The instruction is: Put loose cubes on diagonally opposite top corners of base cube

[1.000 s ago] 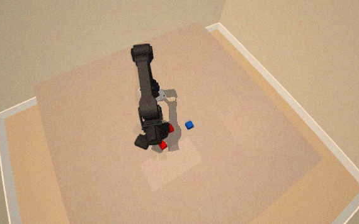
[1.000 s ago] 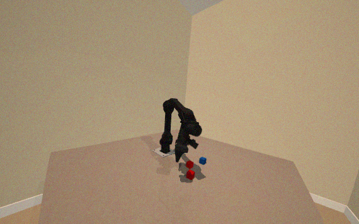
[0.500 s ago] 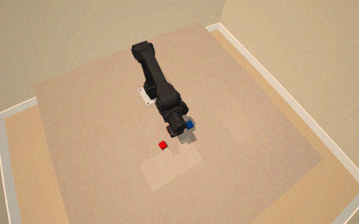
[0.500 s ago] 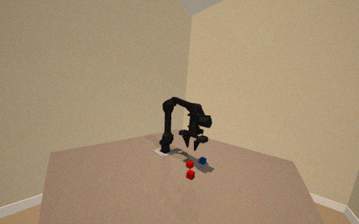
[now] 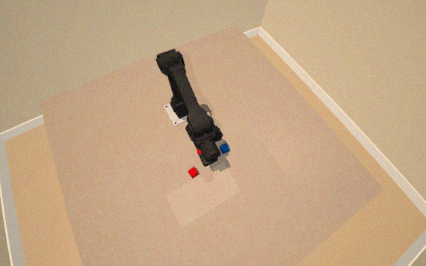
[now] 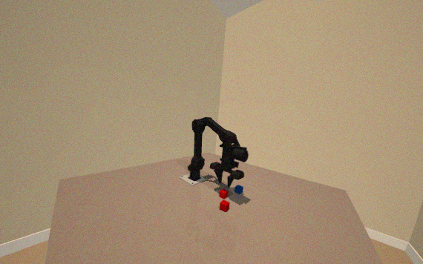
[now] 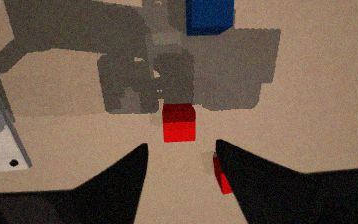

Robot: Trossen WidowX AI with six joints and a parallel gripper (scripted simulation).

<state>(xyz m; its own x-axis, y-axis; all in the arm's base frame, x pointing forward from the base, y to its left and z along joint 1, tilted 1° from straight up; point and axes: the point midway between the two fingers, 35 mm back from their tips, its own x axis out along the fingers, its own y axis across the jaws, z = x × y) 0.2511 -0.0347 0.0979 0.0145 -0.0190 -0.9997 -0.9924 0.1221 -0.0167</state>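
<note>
The blue base cube is 4 cm ahead of my gripper tip, 10 cm to the left of it and 5 cm below it.
</note>
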